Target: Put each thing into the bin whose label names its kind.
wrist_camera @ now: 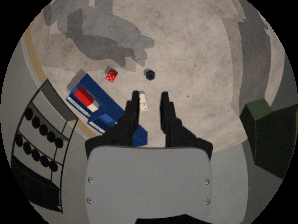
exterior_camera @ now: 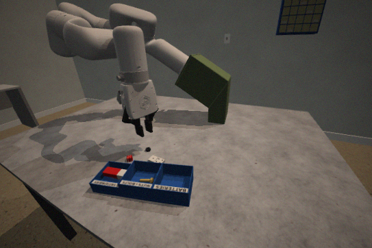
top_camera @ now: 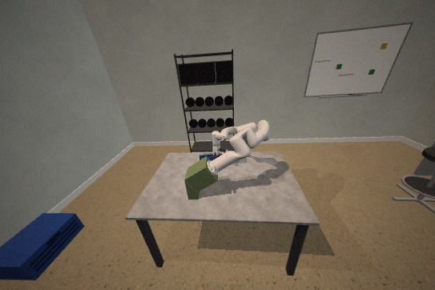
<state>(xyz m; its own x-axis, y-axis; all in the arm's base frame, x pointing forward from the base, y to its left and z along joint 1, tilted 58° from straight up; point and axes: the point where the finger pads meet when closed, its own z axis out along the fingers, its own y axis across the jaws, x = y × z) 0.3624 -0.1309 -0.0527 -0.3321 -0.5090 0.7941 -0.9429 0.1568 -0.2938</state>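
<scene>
My hand is 90 mm above the black nut. Also, from my hand: white domino (90 mm below, 60 mm to the left, 40 mm ahead); red die (80 mm below, 70 mm ahead, 30 mm to the right); red-and-white eraser (140 mm ahead, 70 mm below).
</scene>
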